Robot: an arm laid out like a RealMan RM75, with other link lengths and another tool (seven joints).
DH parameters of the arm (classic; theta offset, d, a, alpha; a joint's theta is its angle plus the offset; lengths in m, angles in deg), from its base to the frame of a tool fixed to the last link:
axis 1: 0 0.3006 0 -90
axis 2: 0 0 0 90
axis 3: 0 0.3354 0 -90
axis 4: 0 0 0 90
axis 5: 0 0.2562 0 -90
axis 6: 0 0 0 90
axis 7: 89.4 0.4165 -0.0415 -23
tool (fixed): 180 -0.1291 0 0
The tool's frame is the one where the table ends.
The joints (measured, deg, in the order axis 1, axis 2, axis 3, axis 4, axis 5, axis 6, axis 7), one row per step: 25.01, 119.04, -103.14, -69.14, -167.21, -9.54, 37.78; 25.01, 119.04, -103.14, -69.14, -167.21, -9.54, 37.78; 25.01, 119.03, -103.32, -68.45, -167.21, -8.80, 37.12; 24.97, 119.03, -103.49, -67.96, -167.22, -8.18, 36.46; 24.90, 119.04, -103.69, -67.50, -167.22, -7.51, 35.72; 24.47, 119.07, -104.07, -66.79, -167.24, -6.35, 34.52; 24.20, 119.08, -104.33, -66.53, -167.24, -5.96, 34.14; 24.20, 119.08, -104.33, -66.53, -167.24, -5.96, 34.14; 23.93, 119.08, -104.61, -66.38, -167.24, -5.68, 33.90; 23.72, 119.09, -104.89, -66.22, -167.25, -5.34, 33.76; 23.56, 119.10, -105.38, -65.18, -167.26, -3.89, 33.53; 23.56, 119.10, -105.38, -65.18, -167.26, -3.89, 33.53; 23.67, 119.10, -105.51, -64.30, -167.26, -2.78, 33.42; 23.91, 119.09, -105.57, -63.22, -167.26, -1.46, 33.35
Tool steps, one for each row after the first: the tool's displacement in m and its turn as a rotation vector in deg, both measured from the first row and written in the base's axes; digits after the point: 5 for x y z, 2 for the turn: 0.00000, 0.00000, 0.00000, 0.00, 0.00, 0.00; 0.00212, -0.00049, -0.00229, 0.06, -0.65, 0.35; 0.00340, -0.00124, -0.00416, 0.13, -1.25, 0.73; 0.00435, -0.00228, -0.00614, 0.21, -1.90, 1.20; 0.00850, -0.00512, -0.00951, 0.35, -2.92, 1.76; 0.01108, -0.00692, -0.01172, 0.28, -3.29, 1.86; 0.01108, -0.00692, -0.01172, 0.28, -3.29, 1.86; 0.01321, -0.00877, -0.01382, 0.17, -3.55, 1.92; 0.01450, -0.01045, -0.01575, 0.07, -3.70, 2.03; 0.01769, -0.01254, -0.01923, 0.12, -3.93, 2.42; 0.01769, -0.01254, -0.01923, 0.12, -3.93, 2.42; 0.01919, -0.01252, -0.02015, 0.33, -4.00, 2.72; 0.02046, -0.01180, -0.02047, 0.65, -4.02, 3.09
